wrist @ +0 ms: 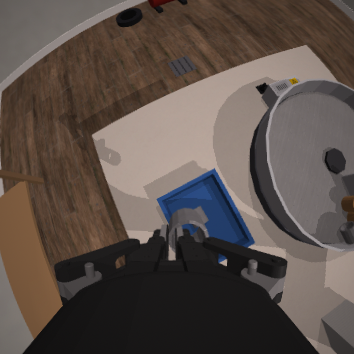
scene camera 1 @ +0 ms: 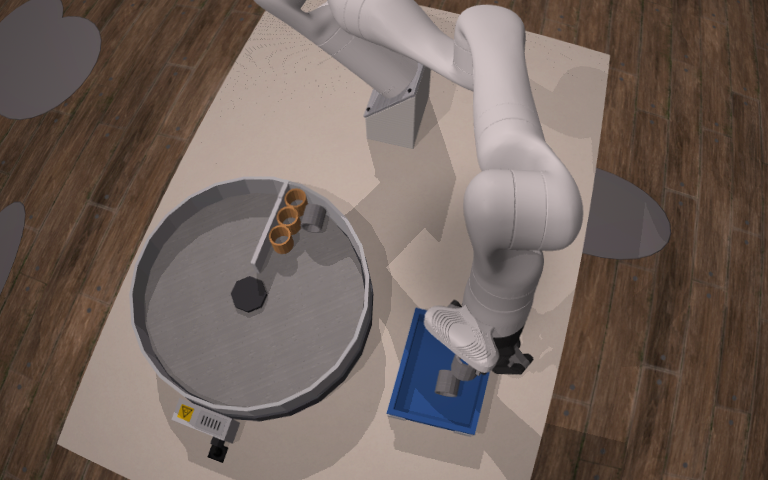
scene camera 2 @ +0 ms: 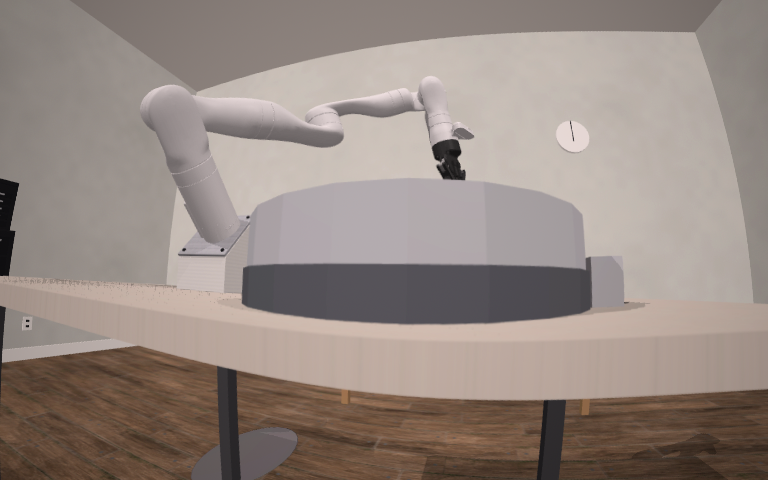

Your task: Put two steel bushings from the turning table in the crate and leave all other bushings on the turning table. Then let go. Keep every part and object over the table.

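Places are measured from the arm's base along level axes (x ahead, y left, z up), in centimetres.
Where they show: gripper, fingertip midpoint: point(wrist: 171, 233); arm's base, origin of the base link: point(scene camera 1: 400, 78) point(scene camera 2: 222, 230).
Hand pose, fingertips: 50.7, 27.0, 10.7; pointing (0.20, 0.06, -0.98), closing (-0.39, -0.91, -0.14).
Things, the pixels of their top centre, and the offset from my fingertips, as dx, dy, dz. "spot": a spot on its surface instead.
- grey steel bushing, middle of its top: point(wrist: 185, 234) point(scene camera 1: 469, 358) -0.4, -1.5, +1.9
- blue crate, middle of its top: point(scene camera 1: 444, 370) point(wrist: 205, 221) -2.7, -3.7, -19.6
- light divider bar, surface spot: point(scene camera 1: 269, 226) spot: -16.0, -39.5, -14.6
- dark hub, middle of its top: point(scene camera 1: 248, 293) point(wrist: 336, 159) -4.5, -39.6, -18.5
- drive box, surface spot: point(scene camera 1: 206, 421) point(wrist: 283, 85) spot: +18.9, -38.1, -18.7
My gripper point(wrist: 171, 233) point(scene camera 2: 453, 174) is shut on the wall of a grey steel bushing point(wrist: 184, 217) point(scene camera 1: 463, 369), above the blue crate point(scene camera 1: 433, 424) point(wrist: 220, 216). The arm hides the fingertips in scene camera 1. Another steel bushing point(scene camera 1: 447, 383) point(wrist: 202, 213) lies on its side in the crate, mostly hidden behind the held one in the wrist view. On the turning table point(scene camera 1: 198, 345) point(scene camera 2: 407, 226) point(wrist: 300, 150), one steel bushing point(scene camera 1: 314, 219) point(wrist: 346, 232) stands beside three orange bushings, the upper point(scene camera 1: 295, 199), middle point(scene camera 1: 288, 219) and lower point(scene camera 1: 280, 239) in scene camera 1.
A light divider bar point(scene camera 1: 269, 226) runs beside the orange bushings to the dark hub point(scene camera 1: 248, 294) point(wrist: 335, 160). The turning table has a raised wall. A drive box point(scene camera 1: 206, 421) point(wrist: 280, 89) with a warning label sits at its edge. The tabletop's edge lies beyond the crate.
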